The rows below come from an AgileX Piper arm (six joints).
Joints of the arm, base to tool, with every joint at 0 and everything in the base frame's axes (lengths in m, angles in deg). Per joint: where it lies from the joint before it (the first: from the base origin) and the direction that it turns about. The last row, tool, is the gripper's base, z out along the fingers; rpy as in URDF.
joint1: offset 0 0 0.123 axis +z
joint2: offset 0 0 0 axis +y
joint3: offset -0.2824 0 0.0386 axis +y
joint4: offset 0.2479 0 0.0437 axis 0.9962 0 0.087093
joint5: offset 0 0 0 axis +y
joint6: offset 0.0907 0 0.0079 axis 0.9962 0 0.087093
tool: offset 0 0 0 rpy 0 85.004 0
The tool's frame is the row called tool.
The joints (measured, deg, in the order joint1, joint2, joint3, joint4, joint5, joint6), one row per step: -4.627, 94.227, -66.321, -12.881, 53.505, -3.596; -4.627, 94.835, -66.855, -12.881, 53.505, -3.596; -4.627, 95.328, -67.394, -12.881, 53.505, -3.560; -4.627, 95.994, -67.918, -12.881, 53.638, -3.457; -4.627, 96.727, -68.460, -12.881, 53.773, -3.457; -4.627, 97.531, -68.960, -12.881, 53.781, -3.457; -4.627, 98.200, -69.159, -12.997, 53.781, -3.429; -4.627, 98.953, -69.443, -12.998, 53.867, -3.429; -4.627, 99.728, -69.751, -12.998, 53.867, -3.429; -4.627, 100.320, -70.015, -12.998, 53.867, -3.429; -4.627, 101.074, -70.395, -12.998, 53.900, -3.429
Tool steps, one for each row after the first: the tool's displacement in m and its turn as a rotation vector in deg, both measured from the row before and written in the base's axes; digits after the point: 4 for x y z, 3 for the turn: 0.0027, -0.0002, -0.0010, 0.006, 0.074, 0.000; 0.0025, -0.0002, -0.0003, 0.004, -0.053, -0.034; 0.0026, -0.0002, -0.0015, 0.034, 0.251, -0.126; 0.0028, -0.0003, -0.0018, 0.014, 0.323, -0.028; 0.0030, -0.0002, -0.0024, 0.024, 0.311, -0.002; 0.0018, -0.0003, -0.0030, -0.062, 0.471, 0.020; 0.0021, -0.0002, -0.0032, 0.036, 0.552, -0.017; 0.0023, -0.0002, -0.0032, 0.038, 0.465, 0.000; 0.0018, -0.0001, -0.0024, 0.026, 0.327, 0.000; 0.0023, -0.0002, -0.0029, 0.030, 0.405, -0.007
